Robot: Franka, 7 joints.
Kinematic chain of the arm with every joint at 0, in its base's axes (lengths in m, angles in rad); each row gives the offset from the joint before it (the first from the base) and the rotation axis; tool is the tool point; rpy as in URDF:
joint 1: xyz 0 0 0.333 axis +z
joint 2: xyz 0 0 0 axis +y
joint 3: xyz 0 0 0.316 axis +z
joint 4: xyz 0.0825 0 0 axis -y
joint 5: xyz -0.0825 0 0.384 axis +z
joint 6: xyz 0 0 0 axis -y
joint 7: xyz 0.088 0 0 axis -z
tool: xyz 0 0 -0.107 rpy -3.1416 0 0
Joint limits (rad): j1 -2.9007..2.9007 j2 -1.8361..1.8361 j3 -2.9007..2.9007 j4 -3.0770..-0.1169 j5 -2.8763..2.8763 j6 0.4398..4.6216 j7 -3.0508..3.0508
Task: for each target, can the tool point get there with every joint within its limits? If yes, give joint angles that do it. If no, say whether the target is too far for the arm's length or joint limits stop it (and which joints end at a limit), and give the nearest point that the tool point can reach.
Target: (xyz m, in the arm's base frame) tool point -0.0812 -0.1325 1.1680
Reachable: yes | joints 2.4152 -0.2579 0.8256 -0.4365 1.9573 2.7168 -2.5538
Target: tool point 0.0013 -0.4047 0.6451
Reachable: yes | joints 0.0372 1.3076 -2.4073 -2.2245 -1.8467 3.2560 -1.5552
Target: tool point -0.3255 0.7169 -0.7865
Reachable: no: too far | nearest point -0.2195 0.4834 -0.2996 | short by 0.550 m
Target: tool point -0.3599 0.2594 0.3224
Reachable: yes | joints -2.3792 1.2448 -1.4066 -2.6989 0.2621 4.1200 -1.5566
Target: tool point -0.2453 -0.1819 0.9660
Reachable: yes | joints 0.5871 -1.2144 0.1537 -1.5614 0.7111 3.9232 -2.1201
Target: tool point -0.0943 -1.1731 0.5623
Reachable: no: too far | nearest point -0.0675 -0.8394 0.4971 | short by 0.341 m
